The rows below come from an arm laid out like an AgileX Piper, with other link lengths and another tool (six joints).
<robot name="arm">
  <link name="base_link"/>
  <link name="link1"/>
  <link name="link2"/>
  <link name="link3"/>
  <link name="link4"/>
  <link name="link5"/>
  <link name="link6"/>
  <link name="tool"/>
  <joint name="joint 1" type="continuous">
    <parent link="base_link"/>
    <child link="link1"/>
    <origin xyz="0 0 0.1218" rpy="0 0 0"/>
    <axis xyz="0 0 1"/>
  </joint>
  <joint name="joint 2" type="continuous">
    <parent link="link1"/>
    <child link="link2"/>
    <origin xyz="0 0 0" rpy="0 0 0"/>
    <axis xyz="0 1 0"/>
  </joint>
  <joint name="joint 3" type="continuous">
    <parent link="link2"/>
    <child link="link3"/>
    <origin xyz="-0.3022 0 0.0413" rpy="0 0 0"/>
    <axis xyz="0 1 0"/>
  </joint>
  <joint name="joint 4" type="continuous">
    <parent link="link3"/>
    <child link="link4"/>
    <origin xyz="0.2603 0 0.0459" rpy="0 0 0"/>
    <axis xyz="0.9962 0 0.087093"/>
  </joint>
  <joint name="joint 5" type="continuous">
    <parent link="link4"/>
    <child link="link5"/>
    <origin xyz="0 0 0" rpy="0 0 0"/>
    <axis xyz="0 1 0"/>
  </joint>
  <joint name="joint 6" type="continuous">
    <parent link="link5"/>
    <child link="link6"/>
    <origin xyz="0.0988 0 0.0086" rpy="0 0 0"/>
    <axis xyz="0.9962 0 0.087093"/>
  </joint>
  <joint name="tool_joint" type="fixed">
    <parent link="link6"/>
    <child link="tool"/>
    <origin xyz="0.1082 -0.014 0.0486" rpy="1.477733 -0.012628 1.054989"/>
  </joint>
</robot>
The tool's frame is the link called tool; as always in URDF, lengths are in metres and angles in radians. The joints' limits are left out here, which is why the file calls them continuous.
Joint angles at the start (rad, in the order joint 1, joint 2, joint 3, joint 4, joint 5, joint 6): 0.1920, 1.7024, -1.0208, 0.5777, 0.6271, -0.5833
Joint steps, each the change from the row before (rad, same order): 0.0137, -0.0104, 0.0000, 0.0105, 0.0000, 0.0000; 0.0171, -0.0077, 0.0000, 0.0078, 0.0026, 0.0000; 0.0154, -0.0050, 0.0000, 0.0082, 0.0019, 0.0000; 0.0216, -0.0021, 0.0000, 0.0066, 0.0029, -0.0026; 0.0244, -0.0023, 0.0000, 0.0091, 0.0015, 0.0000; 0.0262, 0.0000, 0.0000, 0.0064, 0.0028, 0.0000; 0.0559, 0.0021, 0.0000, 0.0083, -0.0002, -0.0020; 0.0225, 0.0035, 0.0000, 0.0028, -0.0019, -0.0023; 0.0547, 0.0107, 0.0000, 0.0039, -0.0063, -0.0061; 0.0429, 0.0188, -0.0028, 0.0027, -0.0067, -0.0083; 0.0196, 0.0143, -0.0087, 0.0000, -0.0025, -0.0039; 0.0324, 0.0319, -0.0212, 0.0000, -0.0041, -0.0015; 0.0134, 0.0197, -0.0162, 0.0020, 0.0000, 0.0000; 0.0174, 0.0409, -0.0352, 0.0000, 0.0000, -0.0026
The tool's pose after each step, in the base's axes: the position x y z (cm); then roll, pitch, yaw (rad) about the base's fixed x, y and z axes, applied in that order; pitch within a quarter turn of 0, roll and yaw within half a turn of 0. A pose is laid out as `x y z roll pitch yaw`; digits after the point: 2 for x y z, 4 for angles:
41.22 14.61 12.47 2.6484 0.2140 1.7941
40.93 15.39 12.82 2.6426 0.2068 1.8069
40.66 16.09 13.06 2.6391 0.1993 1.8181
40.25 17.05 13.16 2.6384 0.1940 1.8396
39.80 18.10 13.30 2.6372 0.1858 1.8596
39.27 19.20 13.31 2.6395 0.1796 1.8841
38.15 21.44 13.27 2.6408 0.1735 1.9374
37.69 22.31 13.15 2.6420 0.1727 1.9595
36.54 24.38 12.77 2.6455 0.1740 2.0147
35.66 25.99 12.13 2.6533 0.1774 2.0611
35.41 26.82 11.84 2.6556 0.1798 2.0832
35.13 28.26 11.20 2.6627 0.1818 2.1161
35.14 28.99 10.89 2.6662 0.1801 2.1290
35.46 30.14 10.26 2.6711 0.1811 2.1494

